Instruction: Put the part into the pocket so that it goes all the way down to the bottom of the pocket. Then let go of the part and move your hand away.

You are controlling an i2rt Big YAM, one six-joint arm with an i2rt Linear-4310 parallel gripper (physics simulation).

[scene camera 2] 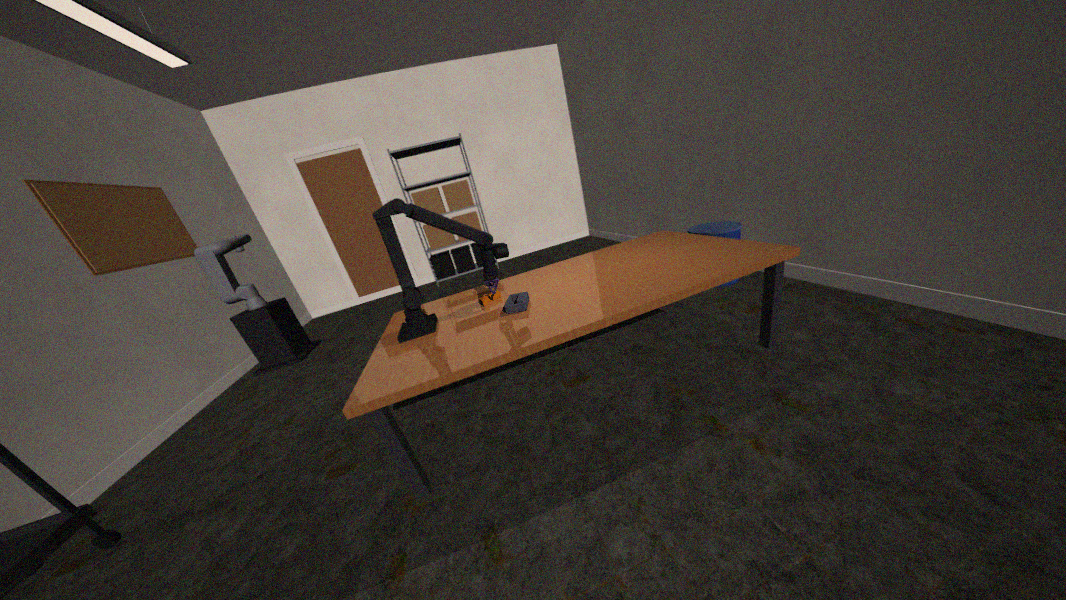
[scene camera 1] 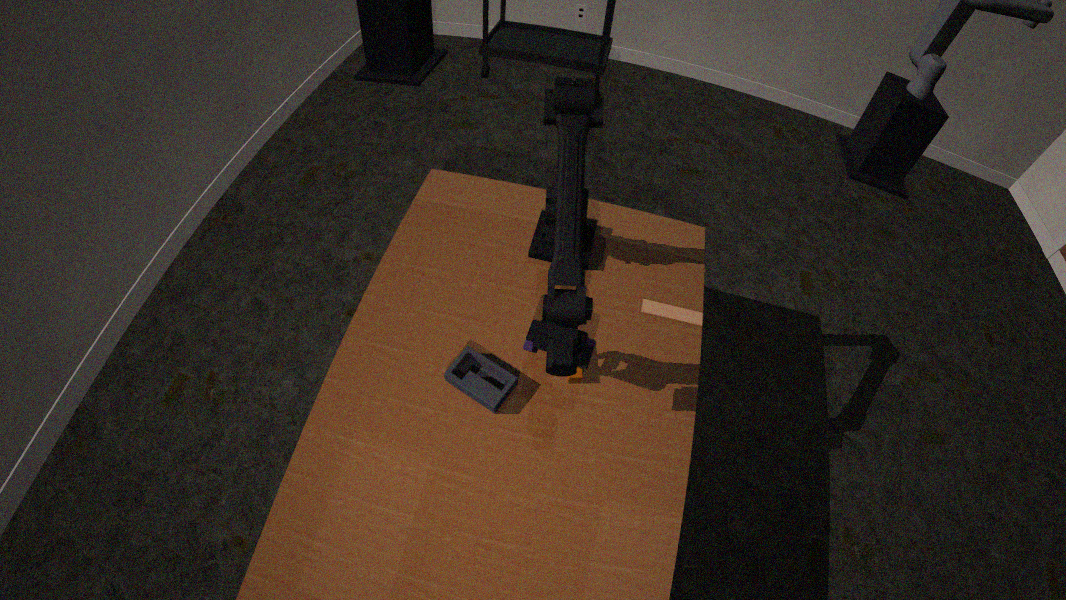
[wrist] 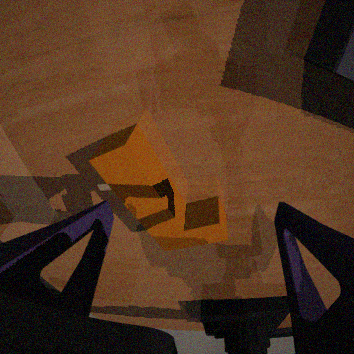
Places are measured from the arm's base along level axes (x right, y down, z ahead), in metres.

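Where they show: gripper, fingertip midpoint: (scene camera 2: 493, 290) (wrist: 191, 210); arm's base, link origin: (scene camera 2: 418, 324) (wrist: 244, 324).
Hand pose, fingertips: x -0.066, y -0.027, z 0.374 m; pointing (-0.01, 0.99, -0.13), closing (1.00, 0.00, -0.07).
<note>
Things, the pixels of their top centre, and the offset from my fingertips. Level surfaces: height alone.
- orange part, top centre: (wrist: 166, 205) (scene camera 1: 567, 356) (scene camera 2: 490, 295) dy +0.025, dx -0.021, dz -0.022 m
- grey block with the pocket, top centre: (scene camera 1: 480, 375) (scene camera 2: 516, 298) dy +0.019, dx +0.153, dz +0.084 m
- table, surface height: dy +0.055 m
The orange part (scene camera 1: 575, 375) (scene camera 2: 487, 300) (wrist: 132, 164) lies on the wooden table, crossed by shadows; in the wrist view it is slanted, nearer the left finger. The arm hides most of it in scene camera 1. My gripper (scene camera 1: 560, 353) (scene camera 2: 492, 289) (wrist: 191, 210) is wide open and empty, pointing down above the part. The grey block with the pocket (scene camera 1: 469, 389) (scene camera 2: 516, 303) (wrist: 347, 62) sits on the table a short way from the part, turned at an angle. Its recess is dark inside, and a corner of the block shows at the wrist view's upper right.
The table (scene camera 1: 462, 491) (scene camera 2: 656, 268) carries my arm's base (scene camera 1: 545, 237) (scene camera 2: 417, 326). A pale strip (scene camera 1: 671, 312) lies near the table's right edge in scene camera 1. A second arm on a dark pedestal (scene camera 1: 895, 130) (scene camera 2: 272, 333) stands off the table.
</note>
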